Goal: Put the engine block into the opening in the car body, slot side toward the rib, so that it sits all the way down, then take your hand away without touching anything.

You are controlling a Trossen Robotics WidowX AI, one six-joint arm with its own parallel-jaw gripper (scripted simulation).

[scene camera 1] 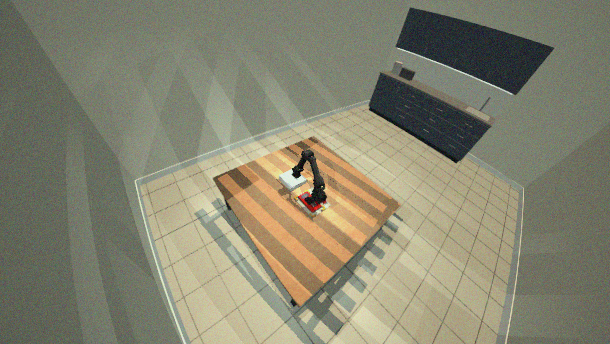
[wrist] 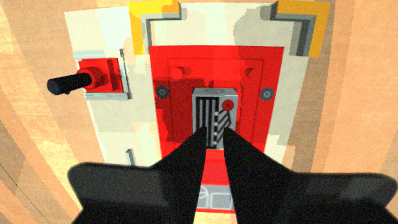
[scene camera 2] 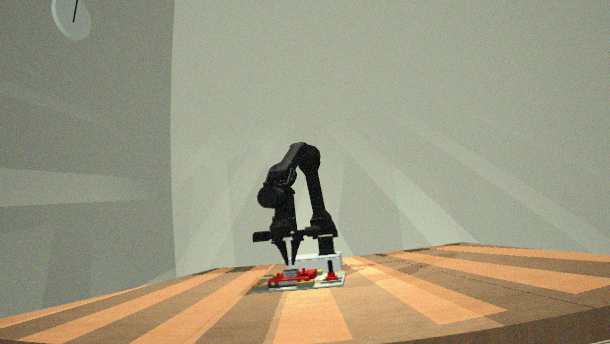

Scene:
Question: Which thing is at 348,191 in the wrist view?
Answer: My gripper.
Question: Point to a grey engine block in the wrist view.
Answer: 215,108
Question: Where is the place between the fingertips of my gripper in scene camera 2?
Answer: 290,265

